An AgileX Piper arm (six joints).
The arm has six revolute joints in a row. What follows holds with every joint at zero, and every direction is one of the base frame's. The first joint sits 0.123 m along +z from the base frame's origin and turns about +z. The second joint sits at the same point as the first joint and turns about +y. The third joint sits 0.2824 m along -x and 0.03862 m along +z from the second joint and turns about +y. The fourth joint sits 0.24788 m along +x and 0.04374 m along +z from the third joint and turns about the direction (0.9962, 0, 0.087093). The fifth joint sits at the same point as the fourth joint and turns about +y. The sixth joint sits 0.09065 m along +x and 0.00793 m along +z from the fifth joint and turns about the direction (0.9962, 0, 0.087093). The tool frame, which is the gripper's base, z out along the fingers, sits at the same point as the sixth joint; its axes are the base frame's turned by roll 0, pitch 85.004 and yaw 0 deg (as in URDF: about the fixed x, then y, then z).
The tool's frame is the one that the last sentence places.
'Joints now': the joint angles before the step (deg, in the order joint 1, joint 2, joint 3, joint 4, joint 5, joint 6). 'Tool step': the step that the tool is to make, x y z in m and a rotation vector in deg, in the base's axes. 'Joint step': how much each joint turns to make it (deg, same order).
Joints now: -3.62 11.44 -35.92 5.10 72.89 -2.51
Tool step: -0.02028 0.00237 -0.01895 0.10 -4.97 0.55
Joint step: 0.00 -9.04 3.75 0.71 0.36 -0.22
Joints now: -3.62 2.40 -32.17 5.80 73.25 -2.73
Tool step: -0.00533 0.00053 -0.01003 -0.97 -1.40 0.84
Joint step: 0.00 -3.37 1.91 0.12 0.12 -1.24
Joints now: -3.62 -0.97 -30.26 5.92 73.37 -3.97
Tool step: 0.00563 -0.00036 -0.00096 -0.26 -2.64 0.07
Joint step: 0.01 -0.11 1.25 0.13 -3.76 -0.53
